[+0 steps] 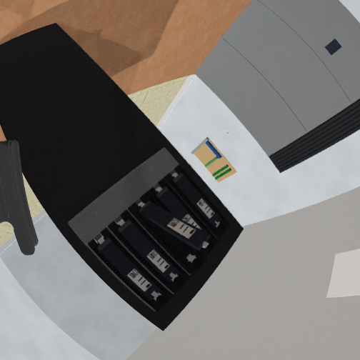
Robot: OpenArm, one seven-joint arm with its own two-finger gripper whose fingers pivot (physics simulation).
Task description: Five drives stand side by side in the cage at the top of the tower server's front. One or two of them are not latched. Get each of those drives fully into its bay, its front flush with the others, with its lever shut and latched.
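The black tower server (65,105) fills the left and centre, with the drive cage near its lower end. Five drives stand side by side in it. The middle drive's lever (175,226) is swung out and slants over the fourth drive (170,200), partly hiding it; its bare catch (191,258) shows below. The levers of the leftmost drive (125,265), second drive (145,246) and rightmost drive (196,196) look shut. Whether every front is flush is hard to tell. One finger of my gripper (21,205) shows at the left edge, apart from the drives; the gripper is open.
A grey case (270,65) with dark ribs along its lower edge stands at the upper right. A small tan card (214,161) with blue and green marks lies between it and the server. A pale flat piece (346,275) shows at the right edge.
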